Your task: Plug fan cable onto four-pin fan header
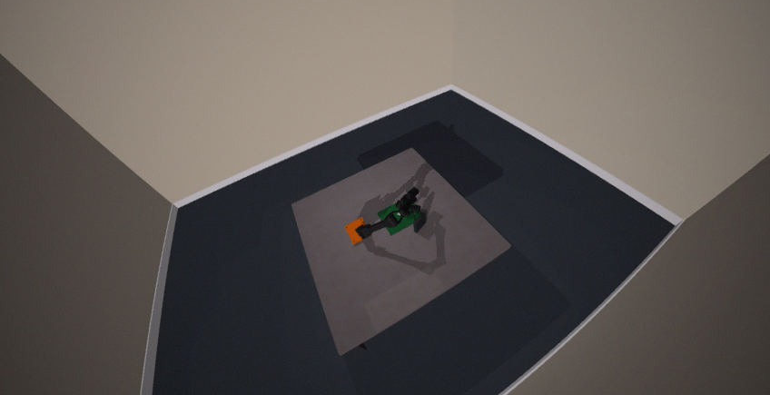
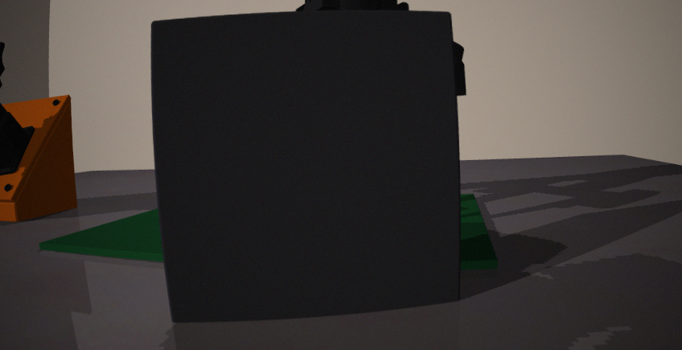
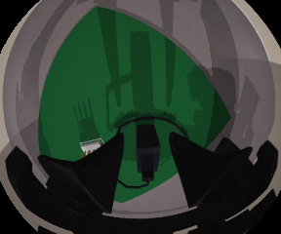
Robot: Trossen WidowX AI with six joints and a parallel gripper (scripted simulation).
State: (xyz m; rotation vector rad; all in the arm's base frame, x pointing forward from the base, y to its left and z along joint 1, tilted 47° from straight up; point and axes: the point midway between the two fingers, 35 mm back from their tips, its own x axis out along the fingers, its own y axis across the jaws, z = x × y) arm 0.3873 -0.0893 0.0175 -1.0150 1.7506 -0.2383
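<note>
My gripper tip is 6 cm past the four-pin fan header, 4 cm to the right of it and 2 cm above it. From my gripper tip the other things lie so: green board 6 cm behind, 4 cm to the left, 3 cm below; then dark fan plug 1 cm behind, 1 cm above; then black fan 14 cm to the right, 4 cm above, 1 cm behind.
</note>
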